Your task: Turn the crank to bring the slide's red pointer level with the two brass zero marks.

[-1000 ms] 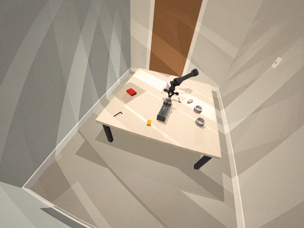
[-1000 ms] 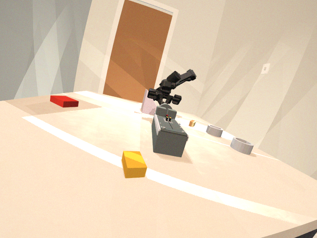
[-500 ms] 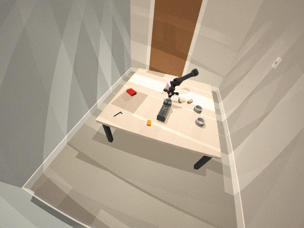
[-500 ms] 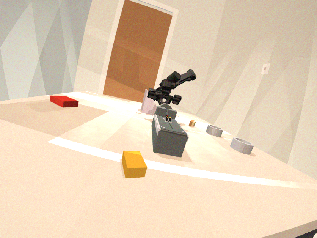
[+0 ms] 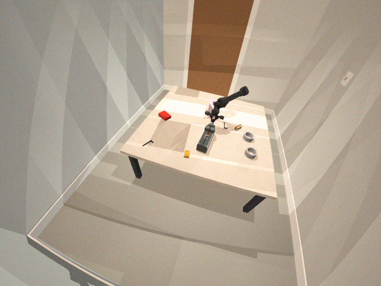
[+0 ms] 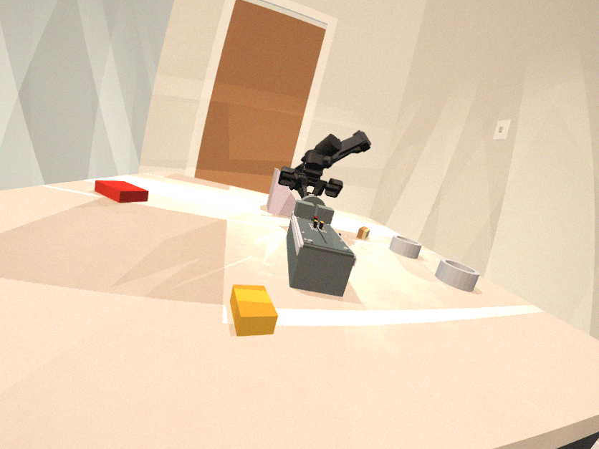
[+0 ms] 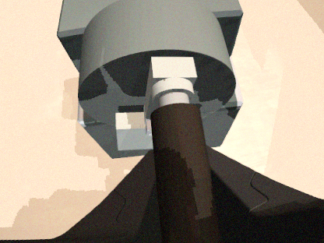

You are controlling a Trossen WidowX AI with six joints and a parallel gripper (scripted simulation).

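Right now my gripper tip is 2 cm below the dark brown crank handle and 2 cm past it. From my gripper tip the other things lie so: red pointer (13 cm ahead, 1 cm to the right, 1 cm below); yellow block (36 cm ahead, 14 cm to the right, 8 cm below); tan block (29 cm to the left, 15 cm behind, 8 cm below).
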